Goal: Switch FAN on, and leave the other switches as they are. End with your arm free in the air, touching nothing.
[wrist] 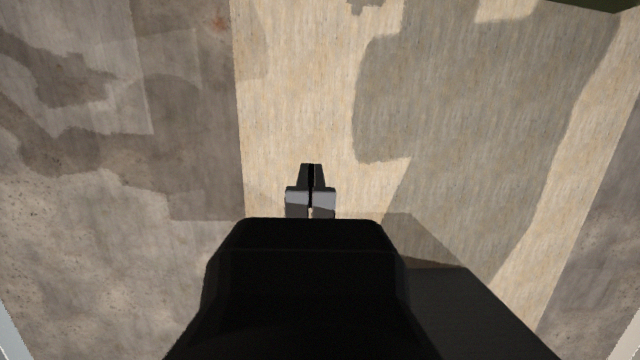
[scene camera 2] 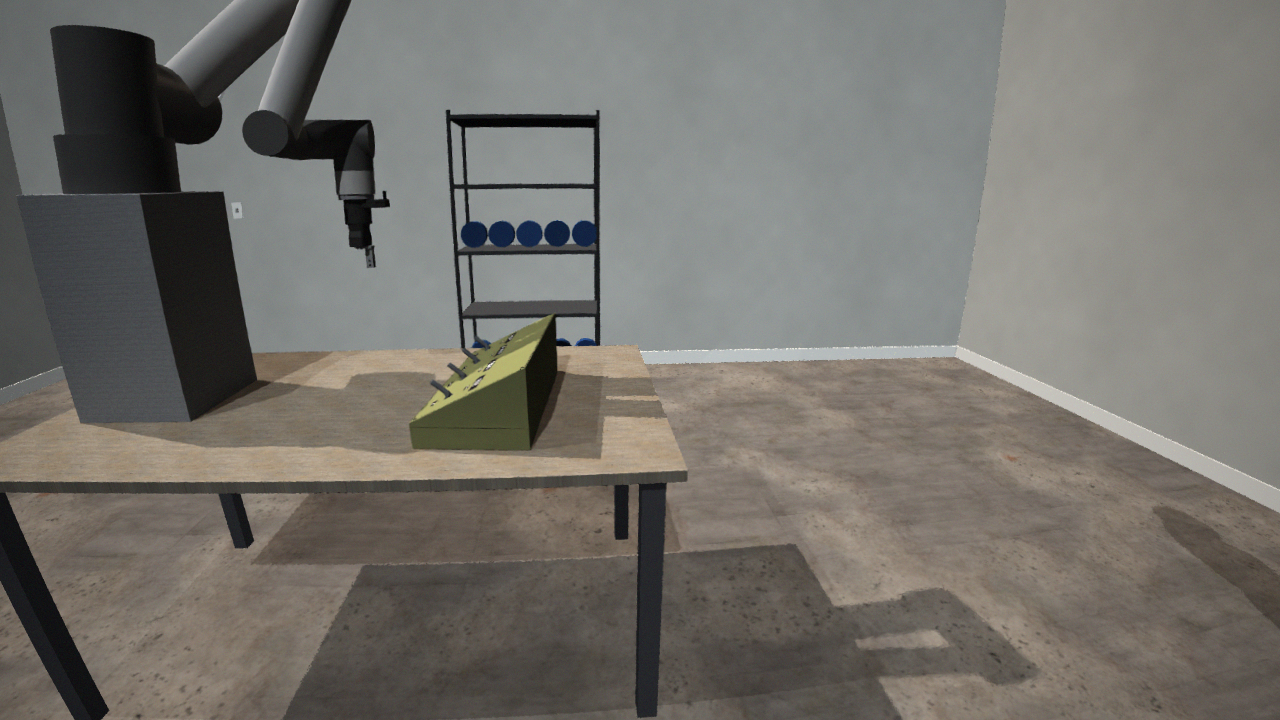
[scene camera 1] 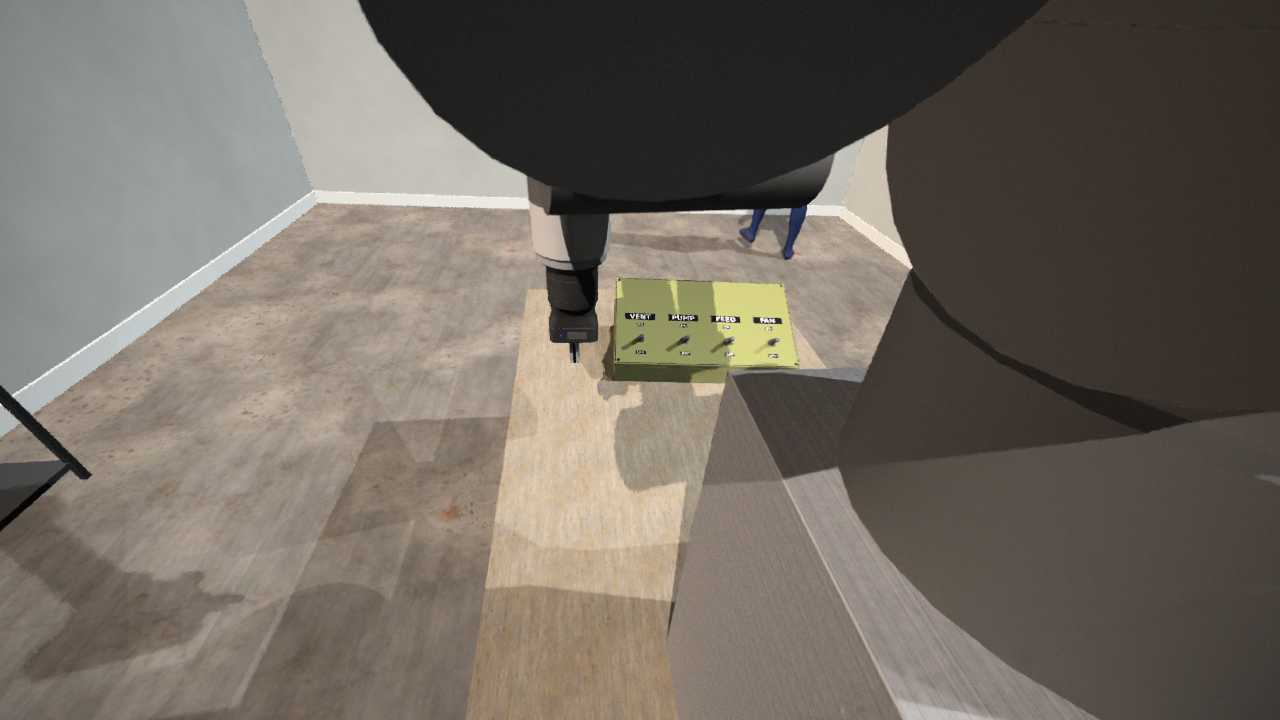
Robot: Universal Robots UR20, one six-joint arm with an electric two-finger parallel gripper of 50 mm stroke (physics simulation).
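Places are measured from the arm's base along level axes (x left, y back, z up), in centimetres.
Where they show: gripper, between the fingertips: (wrist: 311, 177) (scene camera 2: 371, 267) (scene camera 1: 574, 359); arm's base, origin of its link: (scene camera 2: 124, 192) (scene camera 1: 1045, 512).
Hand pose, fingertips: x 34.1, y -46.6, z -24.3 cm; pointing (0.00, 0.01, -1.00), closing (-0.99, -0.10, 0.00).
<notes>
Things, the pixels of their centre, and the offset from my fingertips. Level surfaces: height alone.
- yellow-green switch box, middle of its body: (scene camera 2: 500, 380) (scene camera 1: 700, 335) dx -31.5, dy -46.2, dz -24.0 cm
- FAN switch, middle of its body: (scene camera 2: 439, 387) (scene camera 1: 774, 340) dx -49.7, dy -37.7, dz -19.1 cm
- wooden table, height of its surface: dz -30.4 cm
The yellow-green switch box (scene camera 1: 751, 300) (scene camera 2: 487, 425) stands on the table, its sloped face towards the robot's base. Its labels read VENT, PUMP, FEED and FAN from left to right in scene camera 1. The FAN switch (scene camera 1: 774, 342) (scene camera 2: 440, 388) is the rightmost there and the nearest in scene camera 2. Its lever appears to lean towards the low front edge, much like the other levers. My gripper (scene camera 1: 574, 356) (scene camera 2: 370, 259) (wrist: 311, 177) is shut and empty, pointing down in the air, left of the box's VENT end in scene camera 1 and well above the table.
The wooden table (scene camera 1: 572, 501) (scene camera 2: 340, 461) (wrist: 300, 100) carries the box and the grey pedestal (scene camera 1: 751, 537) (scene camera 2: 107, 313) under the arm. A shelf rack (scene camera 2: 597, 161) with blue round items stands beyond the table. Blue legs (scene camera 1: 793, 232) show on the floor behind the box.
</notes>
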